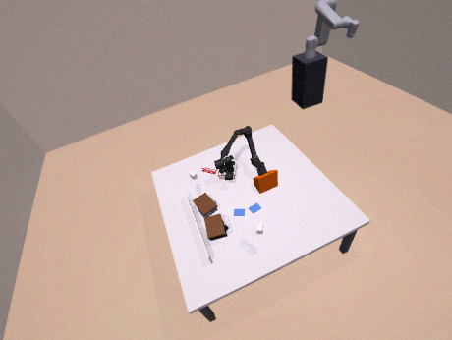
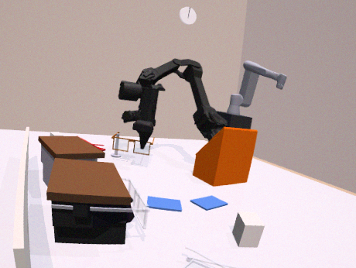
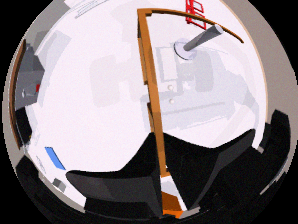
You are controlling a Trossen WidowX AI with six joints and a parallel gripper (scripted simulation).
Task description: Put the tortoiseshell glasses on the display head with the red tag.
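Right now the silver stand is 6 cm ahead of my gripper tip, 11 cm to the right of it and 4 cm below it. Also, from my gripper tip: white rail (38 cm ahead, 31 cm to the left); head (23 cm ahead, 41 cm to the left).
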